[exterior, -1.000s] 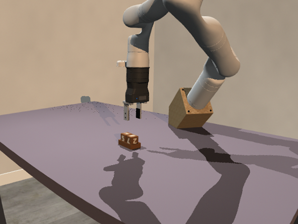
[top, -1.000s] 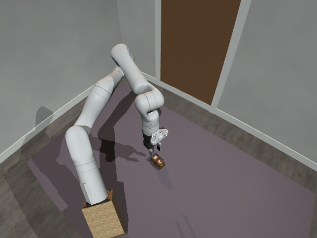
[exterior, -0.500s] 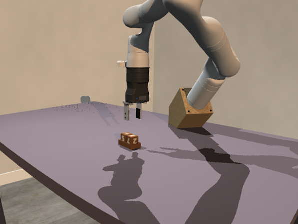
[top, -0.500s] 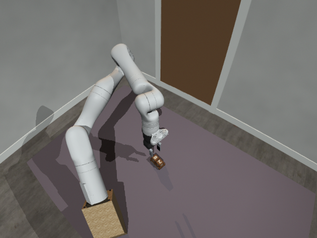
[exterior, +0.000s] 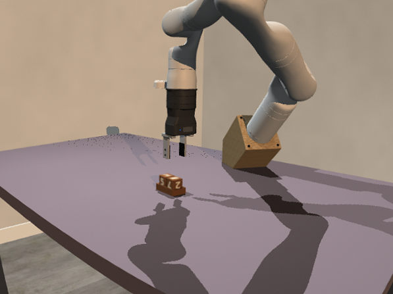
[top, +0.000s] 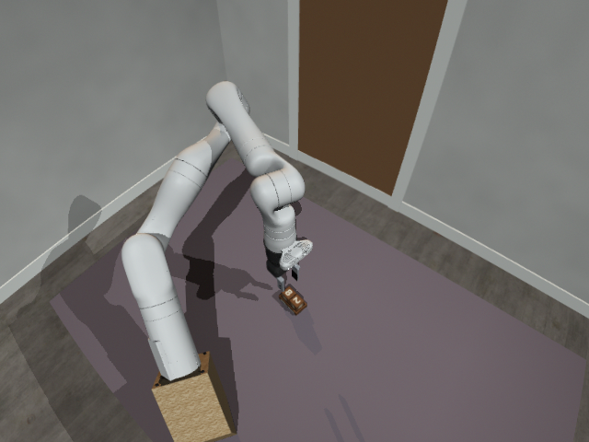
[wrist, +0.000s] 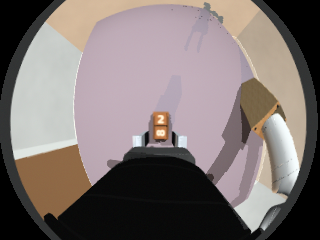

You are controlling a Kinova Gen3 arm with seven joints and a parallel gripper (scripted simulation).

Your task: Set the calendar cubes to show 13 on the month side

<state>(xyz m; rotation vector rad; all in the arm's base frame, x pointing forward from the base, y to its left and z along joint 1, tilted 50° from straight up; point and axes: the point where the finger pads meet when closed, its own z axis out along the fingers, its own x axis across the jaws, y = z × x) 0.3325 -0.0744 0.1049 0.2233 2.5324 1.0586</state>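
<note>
The tray is 11 cm below my hand and 2 cm to the right of it.
</note>
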